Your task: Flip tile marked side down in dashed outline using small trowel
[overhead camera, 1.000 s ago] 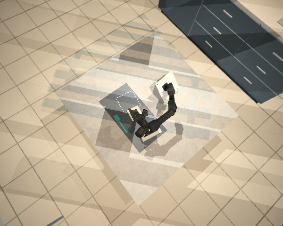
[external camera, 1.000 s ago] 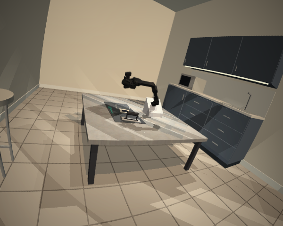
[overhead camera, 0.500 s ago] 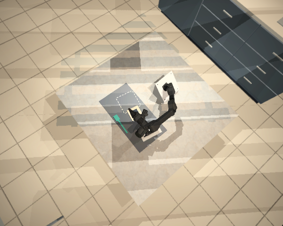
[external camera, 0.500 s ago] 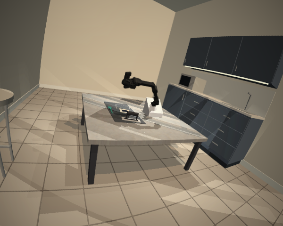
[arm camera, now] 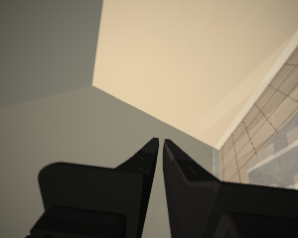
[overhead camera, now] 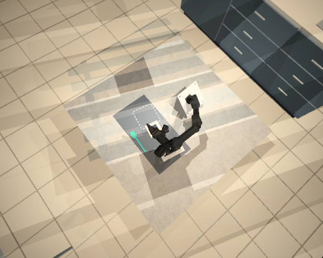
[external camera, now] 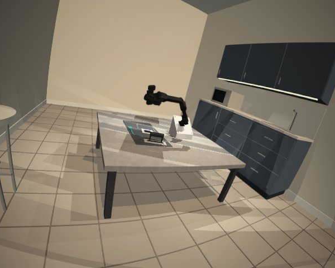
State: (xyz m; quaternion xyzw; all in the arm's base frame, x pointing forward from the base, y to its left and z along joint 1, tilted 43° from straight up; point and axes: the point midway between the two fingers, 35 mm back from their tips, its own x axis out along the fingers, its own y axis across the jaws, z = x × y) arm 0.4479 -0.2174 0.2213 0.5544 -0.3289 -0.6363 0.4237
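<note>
The trowel is 37 cm below my gripper tip, 23 cm to the left of it and 9 cm behind it. The rest, counted from my gripper tip: tile (41 cm below, 12 cm behind, 2 cm to the right); teal flat tool (41 cm below, 7 cm to the right, 5 cm ahead); grey mat (43 cm below, 8 cm behind, 2 cm to the right).
</note>
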